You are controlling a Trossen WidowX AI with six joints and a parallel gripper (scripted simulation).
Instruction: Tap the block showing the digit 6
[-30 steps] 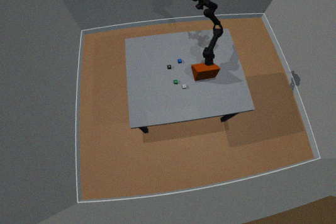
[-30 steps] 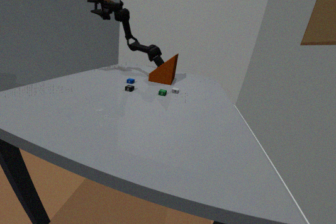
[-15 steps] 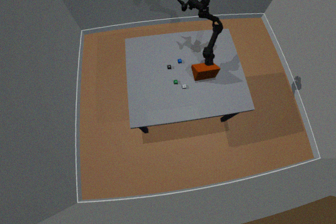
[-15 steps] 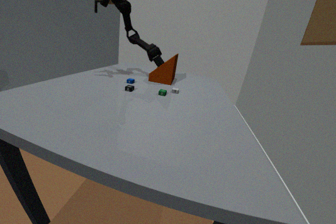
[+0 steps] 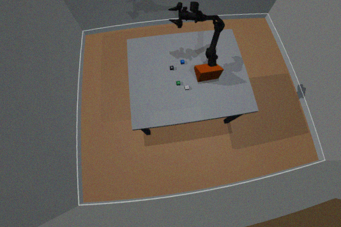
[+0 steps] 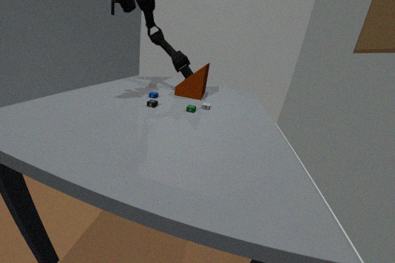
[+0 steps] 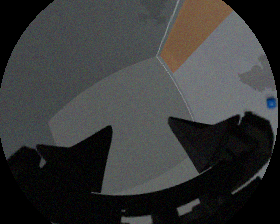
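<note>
The black block is 2 cm ahead of my gripper tip, 23 cm to the left of it and 43 cm below it. The rest, counted from my gripper tip: white block: 6 cm behind, 45 cm to the left, 43 cm below; blue block: 9 cm behind, 19 cm to the left, 43 cm below; green block: 39 cm to the left, 43 cm below.
</note>
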